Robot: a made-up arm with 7 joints.
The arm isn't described. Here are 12 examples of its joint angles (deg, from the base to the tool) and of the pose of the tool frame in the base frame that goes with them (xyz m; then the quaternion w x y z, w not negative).
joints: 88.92 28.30 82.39 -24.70 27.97 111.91 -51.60
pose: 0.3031 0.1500 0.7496 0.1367 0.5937 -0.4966 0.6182
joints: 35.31 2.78 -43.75 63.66 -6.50 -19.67 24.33
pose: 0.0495 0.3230 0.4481 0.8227 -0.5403 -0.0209 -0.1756
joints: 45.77 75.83 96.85 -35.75 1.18 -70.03 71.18
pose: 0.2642 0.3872 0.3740 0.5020 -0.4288 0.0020 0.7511
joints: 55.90 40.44 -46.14 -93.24 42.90 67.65 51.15
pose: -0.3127 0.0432 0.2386 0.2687 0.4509 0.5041 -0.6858
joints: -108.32 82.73 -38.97 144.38 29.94 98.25 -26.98
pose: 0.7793 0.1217 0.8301 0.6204 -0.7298 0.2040 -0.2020
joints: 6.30 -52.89 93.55 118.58 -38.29 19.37 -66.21
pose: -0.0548 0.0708 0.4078 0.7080 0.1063 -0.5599 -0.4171
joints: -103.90 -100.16 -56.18 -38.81 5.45 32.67 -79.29
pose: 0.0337 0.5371 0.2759 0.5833 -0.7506 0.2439 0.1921
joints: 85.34 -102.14 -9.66 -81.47 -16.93 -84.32 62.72
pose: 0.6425 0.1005 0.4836 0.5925 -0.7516 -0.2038 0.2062
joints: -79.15 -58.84 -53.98 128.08 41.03 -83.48 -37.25
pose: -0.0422 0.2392 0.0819 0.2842 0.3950 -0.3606 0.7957
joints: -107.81 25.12 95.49 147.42 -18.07 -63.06 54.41
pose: 0.3653 0.2952 0.4493 0.1709 0.9664 -0.1288 0.1425
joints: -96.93 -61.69 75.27 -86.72 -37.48 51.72 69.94
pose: -0.2666 0.0421 0.4661 0.2488 0.2050 0.1628 -0.9325
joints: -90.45 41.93 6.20 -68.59 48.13 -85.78 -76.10
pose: 0.2538 0.3452 0.5296 0.3560 0.6645 -0.6353 0.1674
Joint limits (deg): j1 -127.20..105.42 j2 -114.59..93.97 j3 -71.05..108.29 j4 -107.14..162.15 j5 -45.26..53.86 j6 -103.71..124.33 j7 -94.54..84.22
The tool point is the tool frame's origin. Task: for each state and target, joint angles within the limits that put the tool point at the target. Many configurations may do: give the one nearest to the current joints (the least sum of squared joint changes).
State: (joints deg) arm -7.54 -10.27 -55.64 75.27 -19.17 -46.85 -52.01
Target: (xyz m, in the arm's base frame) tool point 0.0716 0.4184 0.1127
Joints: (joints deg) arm 16.39 -16.97 -35.00 93.17 5.75 -28.65 -83.59
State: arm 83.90 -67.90 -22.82 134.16 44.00 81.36 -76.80
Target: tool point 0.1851 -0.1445 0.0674
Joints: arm 79.89 -53.05 0.17 113.41 -2.74 86.35 -94.54
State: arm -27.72 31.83 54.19 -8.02 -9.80 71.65 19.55
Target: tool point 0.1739 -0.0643 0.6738
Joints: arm -39.19 44.47 78.52 -6.83 1.77 91.06 18.68
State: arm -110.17 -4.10 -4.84 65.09 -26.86 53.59 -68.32
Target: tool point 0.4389 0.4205 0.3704
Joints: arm -91.24 -16.02 2.21 61.94 -22.98 55.65 -75.72
